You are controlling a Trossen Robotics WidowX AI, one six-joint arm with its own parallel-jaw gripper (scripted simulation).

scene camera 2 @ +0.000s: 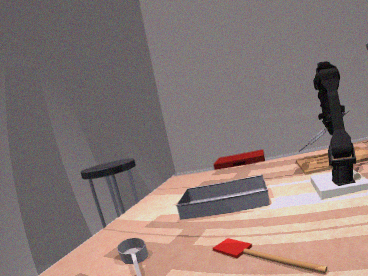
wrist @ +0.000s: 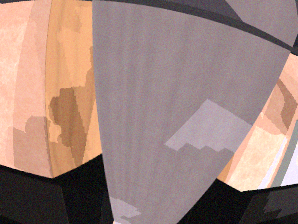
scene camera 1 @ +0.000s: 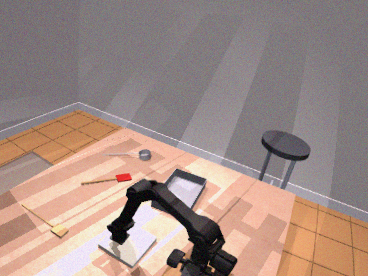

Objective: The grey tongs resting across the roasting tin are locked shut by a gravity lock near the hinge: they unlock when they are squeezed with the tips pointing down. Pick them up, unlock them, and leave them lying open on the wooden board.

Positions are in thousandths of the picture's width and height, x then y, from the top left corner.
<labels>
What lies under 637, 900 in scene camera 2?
A red spatula.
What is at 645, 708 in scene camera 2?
A roasting tin.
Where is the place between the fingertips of my gripper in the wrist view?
At 482, 681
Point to a roasting tin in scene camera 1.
512, 679
</labels>
